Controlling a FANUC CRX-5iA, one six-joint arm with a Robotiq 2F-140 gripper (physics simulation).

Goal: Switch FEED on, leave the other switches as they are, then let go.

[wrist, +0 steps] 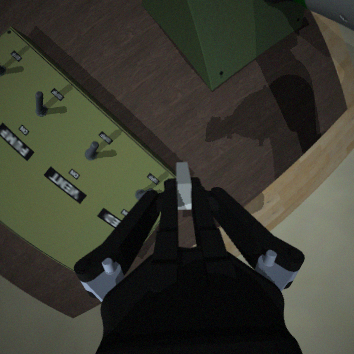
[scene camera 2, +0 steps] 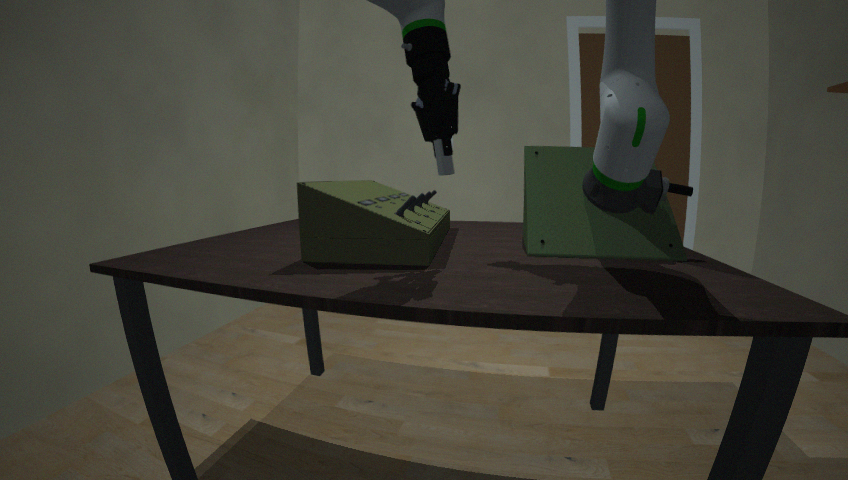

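Seen in the pictures: gripper, fingertip midpoint: (wrist: 181, 171) (scene camera 2: 446, 174); arm's base at its link origin: (scene camera 2: 612, 189).
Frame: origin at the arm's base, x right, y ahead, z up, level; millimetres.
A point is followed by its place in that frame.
Observation:
The yellow-green switch panel (scene camera 2: 357, 237) @(z -89, x -340, y 489 mm) (wrist: 30, 200) @(z -6, x -138, y 597 mm) stands on the table. The FEED switch (wrist: 145, 193) is the lever nearest the fingers, partly hidden by a finger link; its label (wrist: 110, 218) @(z -28, x -256, y 509 mm) is partly covered too. The VENT switch (wrist: 92, 150) @(z -23, x -138, y 450 mm), PUMP switch (wrist: 40, 104) @(z -31, x -25, y 481 mm) and another lever (wrist: 2, 70) @(z -52, x 88, y 520 mm), cut by the edge, stand in a row. In the scene view the levers look alike and lean toward the panel's low edge, the OFF side. My gripper (scene camera 2: 445, 172) @(z 27, x -232, y 348 mm) (wrist: 181, 171) @(z 27, x -232, y 348 mm) is shut and empty, above the low edge near the FEED end, apart from the levers.
A green sloped block (scene camera 2: 556, 202) @(z -33, x -54, y 136 mm) (wrist: 230, 40) @(z -73, x -94, y 131 mm) stands on the table (scene camera 2: 238, 255) @(z -141, x -381, y 803 mm) (wrist: 115, 65) @(z -141, x -11, y 346 mm) to the right of the panel. The arm's pale link (scene camera 2: 630, 130) @(z 114, x -198, y -1 mm) hangs in front of that block. A door (scene camera 2: 672, 107) is behind it.

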